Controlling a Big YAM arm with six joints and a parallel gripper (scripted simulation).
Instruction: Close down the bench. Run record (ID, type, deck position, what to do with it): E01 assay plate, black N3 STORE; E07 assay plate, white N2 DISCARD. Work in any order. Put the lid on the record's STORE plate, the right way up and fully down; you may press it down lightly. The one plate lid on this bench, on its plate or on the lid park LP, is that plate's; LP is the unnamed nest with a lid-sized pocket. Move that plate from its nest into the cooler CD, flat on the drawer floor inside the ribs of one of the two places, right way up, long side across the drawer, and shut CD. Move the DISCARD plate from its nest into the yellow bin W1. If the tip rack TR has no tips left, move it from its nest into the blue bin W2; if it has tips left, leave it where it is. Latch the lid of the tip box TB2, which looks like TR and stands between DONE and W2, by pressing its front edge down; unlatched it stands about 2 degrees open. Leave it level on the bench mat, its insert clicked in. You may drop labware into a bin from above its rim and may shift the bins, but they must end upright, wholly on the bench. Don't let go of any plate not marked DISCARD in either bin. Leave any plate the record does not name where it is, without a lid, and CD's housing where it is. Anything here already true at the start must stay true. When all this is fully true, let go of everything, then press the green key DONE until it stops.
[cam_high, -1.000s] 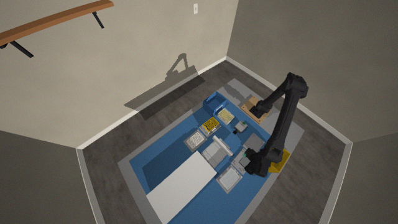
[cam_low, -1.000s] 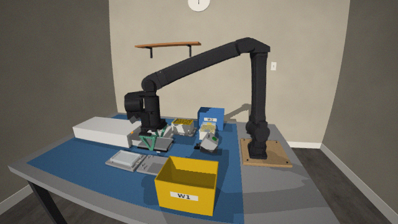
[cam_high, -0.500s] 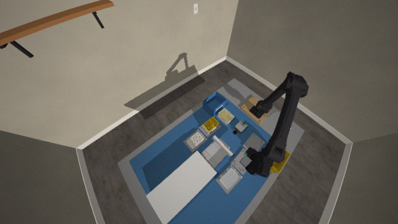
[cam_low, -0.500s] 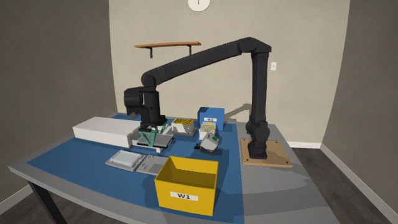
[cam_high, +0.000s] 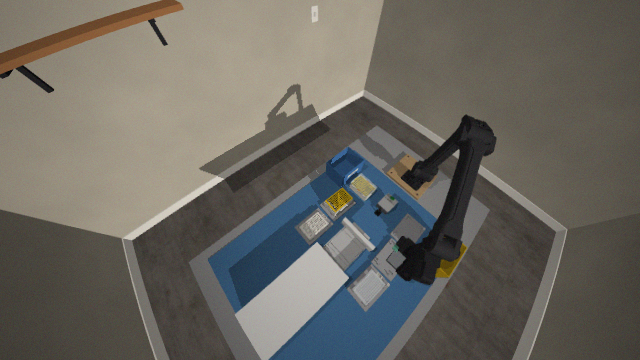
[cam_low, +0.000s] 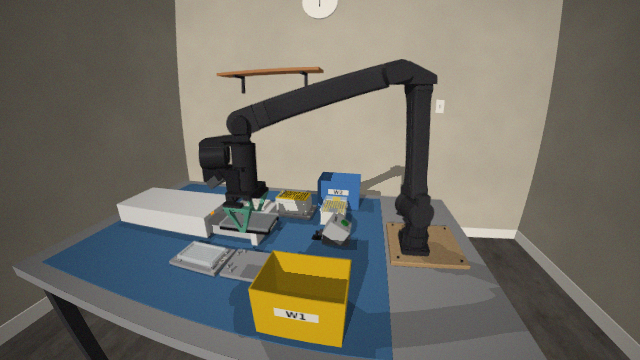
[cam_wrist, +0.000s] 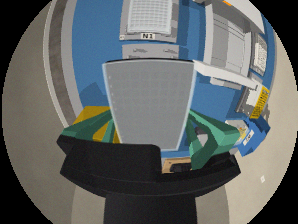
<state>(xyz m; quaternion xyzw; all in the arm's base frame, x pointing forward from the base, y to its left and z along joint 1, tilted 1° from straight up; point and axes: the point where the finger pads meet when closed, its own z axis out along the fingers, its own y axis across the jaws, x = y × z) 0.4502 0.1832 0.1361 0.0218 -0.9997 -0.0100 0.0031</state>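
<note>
Now: the cooler drawer 16 cm ahead of my hand, 19 cm to the right of it and 12 cm below it. The rest, counted from my hand: grey plate lid (right at my hand); grey lid park nest (17 cm behind, 2 cm to the right, 14 cm below); black plate (right at my hand).
</note>
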